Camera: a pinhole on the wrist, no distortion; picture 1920 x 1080 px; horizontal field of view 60.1 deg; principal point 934.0 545.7 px. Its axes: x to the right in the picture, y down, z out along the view. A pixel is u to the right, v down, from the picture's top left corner.
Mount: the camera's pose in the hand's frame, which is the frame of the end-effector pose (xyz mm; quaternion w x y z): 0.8 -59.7 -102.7 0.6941 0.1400 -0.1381 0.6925
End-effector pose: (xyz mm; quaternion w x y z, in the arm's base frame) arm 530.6 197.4 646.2 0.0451 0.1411 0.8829 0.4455
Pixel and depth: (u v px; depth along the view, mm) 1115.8 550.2 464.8
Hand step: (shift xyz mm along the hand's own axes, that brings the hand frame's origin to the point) 0.7 -191.9 345.8
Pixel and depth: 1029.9 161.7 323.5
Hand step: 76.4 -167.3 202.8
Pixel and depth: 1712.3 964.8 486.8
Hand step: -120.5 -36.6 434.9
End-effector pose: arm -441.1 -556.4 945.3 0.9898 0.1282 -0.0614 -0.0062
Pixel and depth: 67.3 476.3 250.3
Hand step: 11.5 -276.9 77.8
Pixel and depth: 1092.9 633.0 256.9
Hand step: -12.1 -136.0 143.9
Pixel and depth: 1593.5 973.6 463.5
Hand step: -117.2 -68.3 396.4
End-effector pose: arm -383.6 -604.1 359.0 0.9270 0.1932 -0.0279 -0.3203
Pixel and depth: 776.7 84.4 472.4
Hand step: 133.0 -283.4 315.5
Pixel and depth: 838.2 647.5 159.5
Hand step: -8.7 -129.7 40.9
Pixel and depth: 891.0 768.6 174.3
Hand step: -22.2 -131.0 56.4
